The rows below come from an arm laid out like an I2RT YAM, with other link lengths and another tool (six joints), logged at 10 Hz.
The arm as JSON. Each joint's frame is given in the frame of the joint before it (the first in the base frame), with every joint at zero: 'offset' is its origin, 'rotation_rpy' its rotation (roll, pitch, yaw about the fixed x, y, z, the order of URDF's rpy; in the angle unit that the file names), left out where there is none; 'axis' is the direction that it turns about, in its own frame. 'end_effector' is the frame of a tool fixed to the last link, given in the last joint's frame.
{
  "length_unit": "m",
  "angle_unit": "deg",
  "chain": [
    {
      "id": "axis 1",
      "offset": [
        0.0,
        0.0,
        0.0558
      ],
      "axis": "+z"
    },
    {
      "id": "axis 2",
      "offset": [
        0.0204,
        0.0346,
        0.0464
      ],
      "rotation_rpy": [
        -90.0,
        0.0,
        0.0
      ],
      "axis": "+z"
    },
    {
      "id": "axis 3",
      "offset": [
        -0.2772,
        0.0,
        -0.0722
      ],
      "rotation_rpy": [
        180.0,
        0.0,
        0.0
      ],
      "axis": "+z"
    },
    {
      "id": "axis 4",
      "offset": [
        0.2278,
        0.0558,
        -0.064
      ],
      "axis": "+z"
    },
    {
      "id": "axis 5",
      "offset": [
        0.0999,
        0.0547,
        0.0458
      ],
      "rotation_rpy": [
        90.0,
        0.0,
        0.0
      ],
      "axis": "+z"
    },
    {
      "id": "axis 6",
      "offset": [
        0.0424,
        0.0,
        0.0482
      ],
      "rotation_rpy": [
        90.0,
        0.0,
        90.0
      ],
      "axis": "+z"
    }
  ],
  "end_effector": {
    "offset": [
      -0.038,
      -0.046,
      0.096
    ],
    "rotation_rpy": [
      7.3,
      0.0,
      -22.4
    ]
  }
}
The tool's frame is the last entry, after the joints.
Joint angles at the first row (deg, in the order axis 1, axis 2, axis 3, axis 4, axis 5, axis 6):
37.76 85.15 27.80 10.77 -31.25 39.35
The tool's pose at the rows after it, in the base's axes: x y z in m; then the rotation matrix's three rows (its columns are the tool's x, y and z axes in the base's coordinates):
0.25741 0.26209 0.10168; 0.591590 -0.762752 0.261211; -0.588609 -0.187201 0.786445; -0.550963 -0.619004 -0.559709
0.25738 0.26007 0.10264; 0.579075 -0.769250 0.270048; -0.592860 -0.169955 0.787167; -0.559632 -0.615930 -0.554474
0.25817 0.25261 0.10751; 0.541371 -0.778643 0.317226; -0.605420 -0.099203 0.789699; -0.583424 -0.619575 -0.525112
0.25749 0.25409 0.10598; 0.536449 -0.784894 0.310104; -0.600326 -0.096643 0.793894; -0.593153 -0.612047 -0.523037
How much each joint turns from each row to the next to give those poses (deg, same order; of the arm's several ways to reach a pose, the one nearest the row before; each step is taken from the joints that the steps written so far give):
0.02 -0.43 -0.15 -0.68 1.36 0.37
-0.02 -0.57 -0.69 0.76 0.15 1.20
0.03 -1.99 -3.08 4.42 1.26 4.30
0.21 0.55 -0.19 0.81 -0.39 0.63

